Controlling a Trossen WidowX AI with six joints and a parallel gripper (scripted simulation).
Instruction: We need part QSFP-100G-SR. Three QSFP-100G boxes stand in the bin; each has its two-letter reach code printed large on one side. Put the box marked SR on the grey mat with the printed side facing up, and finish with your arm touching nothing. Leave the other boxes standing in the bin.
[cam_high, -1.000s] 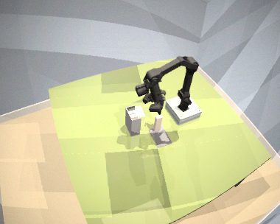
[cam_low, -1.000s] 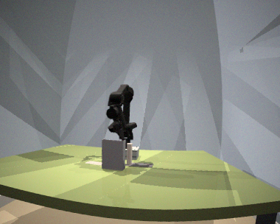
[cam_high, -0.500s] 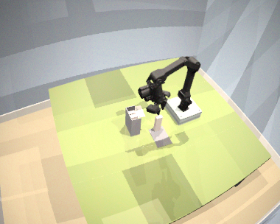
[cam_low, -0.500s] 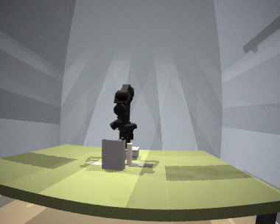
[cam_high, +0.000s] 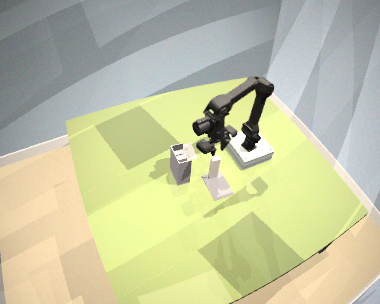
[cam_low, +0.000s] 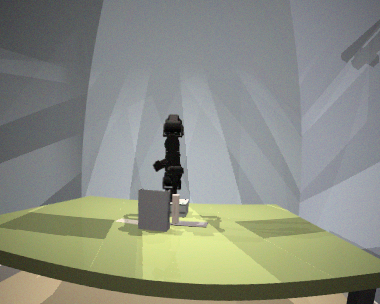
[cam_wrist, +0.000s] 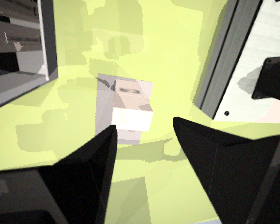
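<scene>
Right now my gripper tip is 2 cm short of the grey mat, 6 cm to the right of it and 14 cm above it. From my gripper tip the other things lie so: white card 2 cm ahead, 18 cm to the right, 14 cm below.
</scene>
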